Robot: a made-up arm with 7 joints.
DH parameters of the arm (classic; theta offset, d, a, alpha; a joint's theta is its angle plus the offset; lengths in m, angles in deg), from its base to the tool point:
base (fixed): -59.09 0 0.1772 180
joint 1: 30.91 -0.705 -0.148 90
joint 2: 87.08 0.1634 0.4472 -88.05
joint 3: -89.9 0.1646 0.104 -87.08
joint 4: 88.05 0.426 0.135 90
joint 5: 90 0.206 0.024 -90
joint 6: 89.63 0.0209 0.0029 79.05
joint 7: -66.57 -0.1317 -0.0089 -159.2
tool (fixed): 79.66 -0.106 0 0
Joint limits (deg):
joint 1: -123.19..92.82
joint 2: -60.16..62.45
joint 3: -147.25..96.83
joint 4: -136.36..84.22
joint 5: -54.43..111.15
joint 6: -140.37..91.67
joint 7: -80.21..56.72
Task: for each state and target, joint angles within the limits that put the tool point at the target. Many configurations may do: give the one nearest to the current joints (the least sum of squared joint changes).
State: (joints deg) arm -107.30 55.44 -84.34 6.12 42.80 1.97 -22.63
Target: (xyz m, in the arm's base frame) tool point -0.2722 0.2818 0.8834
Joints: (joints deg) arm -102.70 62.45 -100.43 -31.68 40.67 9.54 -22.09
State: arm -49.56 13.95 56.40 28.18 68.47 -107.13 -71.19
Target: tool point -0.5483 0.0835 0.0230
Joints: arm -66.89 37.40 55.77 19.54 64.61 -109.59 -72.73
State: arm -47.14 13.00 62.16 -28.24 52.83 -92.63 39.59
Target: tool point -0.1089 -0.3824 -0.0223
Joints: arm -58.18 -14.19 94.62 -14.54 52.57 -93.63 40.51
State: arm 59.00 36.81 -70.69 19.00 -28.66 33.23 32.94
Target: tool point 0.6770 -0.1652 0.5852
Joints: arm 18.56 39.97 -98.07 21.86 -30.93 29.02 36.37
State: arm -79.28 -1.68 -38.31 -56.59 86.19 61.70 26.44
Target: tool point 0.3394 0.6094 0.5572
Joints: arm -38.95 13.25 -77.35 -40.14 85.46 58.10 27.17
